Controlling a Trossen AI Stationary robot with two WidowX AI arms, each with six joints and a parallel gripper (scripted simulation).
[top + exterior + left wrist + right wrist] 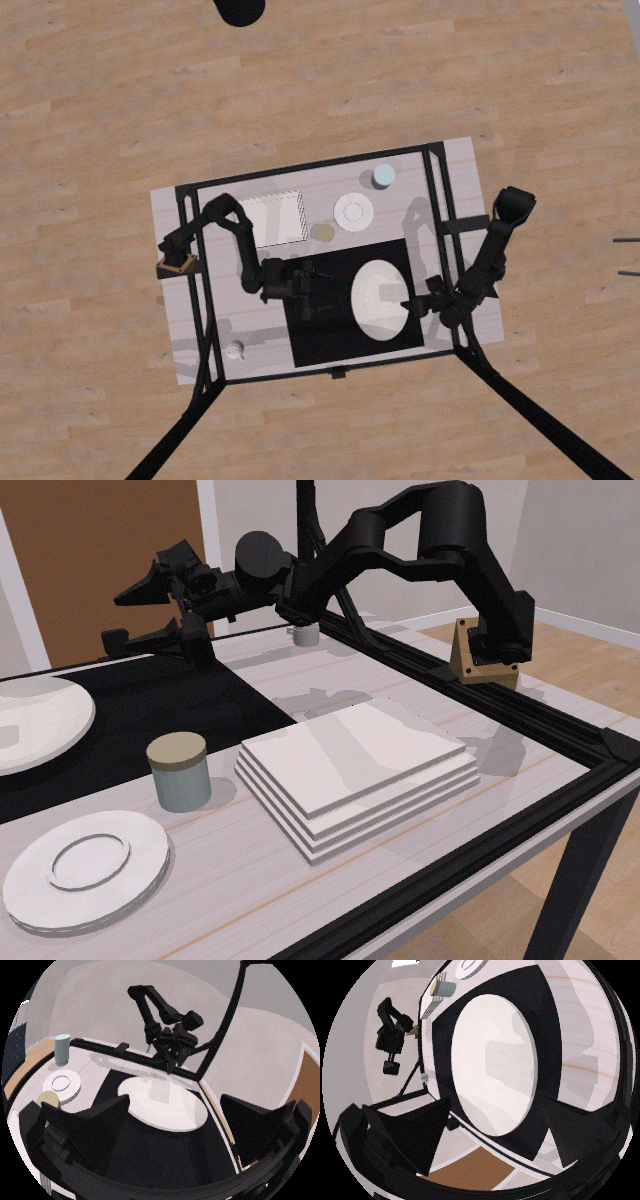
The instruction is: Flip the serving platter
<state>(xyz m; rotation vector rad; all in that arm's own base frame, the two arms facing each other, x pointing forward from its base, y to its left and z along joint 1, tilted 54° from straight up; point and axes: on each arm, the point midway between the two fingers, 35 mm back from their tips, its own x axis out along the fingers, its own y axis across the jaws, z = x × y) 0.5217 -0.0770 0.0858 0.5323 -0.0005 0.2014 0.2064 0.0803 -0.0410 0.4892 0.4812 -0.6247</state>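
The white oval serving platter lies 110 mm to the left of my right hand, 90 mm below it and 20 mm behind it. Round my right hand: tan-lidded jar (320 mm to the left, 200 mm ahead, 70 mm below); round white plate (280 mm ahead, 220 mm to the left, 100 mm below); black drying mat (210 mm to the left, 110 mm below, 40 mm behind).
My left gripper is now 30 mm past the white oval serving platter, 200 mm to the left of it and 150 mm above it. The rest, counted from my left hand: tan-lidded jar: 180 mm ahead, 10 mm to the left, 130 mm below; round white plate: 270 mm ahead, 80 mm to the right, 150 mm below; black drying mat: 60 mm behind, 90 mm to the right, 170 mm below.
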